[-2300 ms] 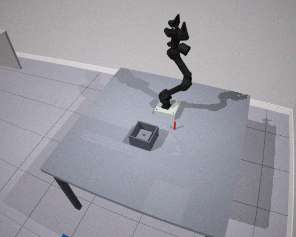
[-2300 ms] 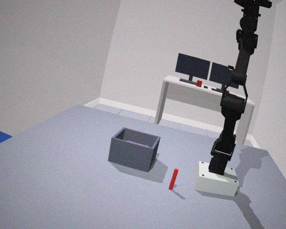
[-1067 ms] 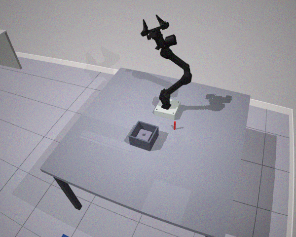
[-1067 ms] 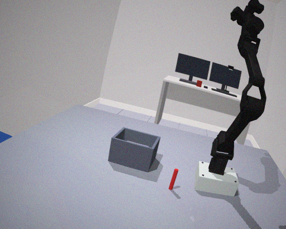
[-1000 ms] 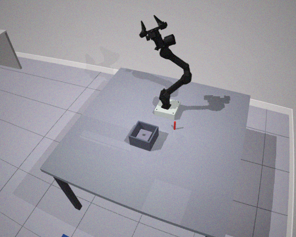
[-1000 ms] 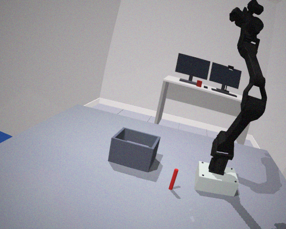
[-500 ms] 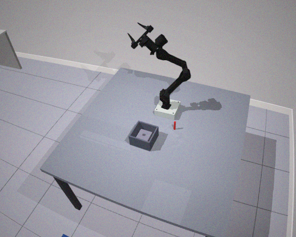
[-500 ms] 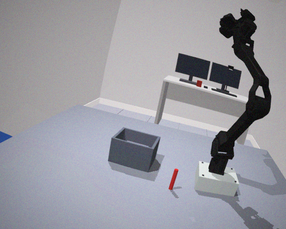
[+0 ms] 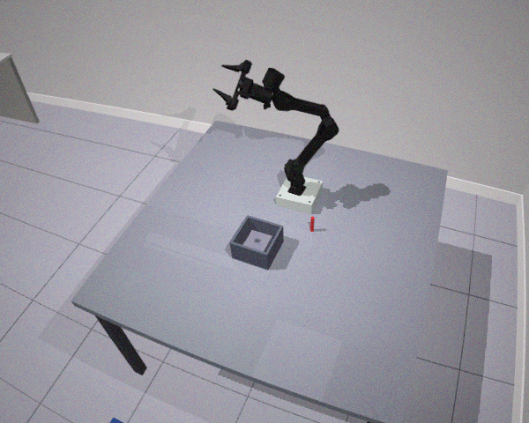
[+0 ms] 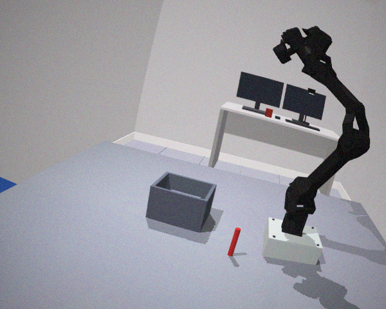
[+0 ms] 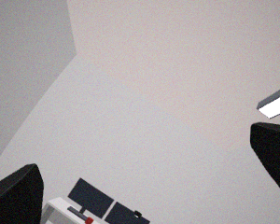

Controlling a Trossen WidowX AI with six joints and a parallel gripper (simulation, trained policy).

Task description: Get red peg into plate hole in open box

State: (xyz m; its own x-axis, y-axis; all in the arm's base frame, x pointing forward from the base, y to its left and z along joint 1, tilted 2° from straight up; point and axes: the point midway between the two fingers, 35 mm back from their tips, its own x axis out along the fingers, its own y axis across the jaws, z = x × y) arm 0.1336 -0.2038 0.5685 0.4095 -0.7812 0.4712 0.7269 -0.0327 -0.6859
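Right now my gripper tip is 40 cm to the right of the red peg and 59 cm above it. From my gripper tip the other things lie so: dark grey box (20 cm ahead, 24 cm to the left, 60 cm below); grey plate (20 cm ahead, 24 cm to the left, 58 cm below).
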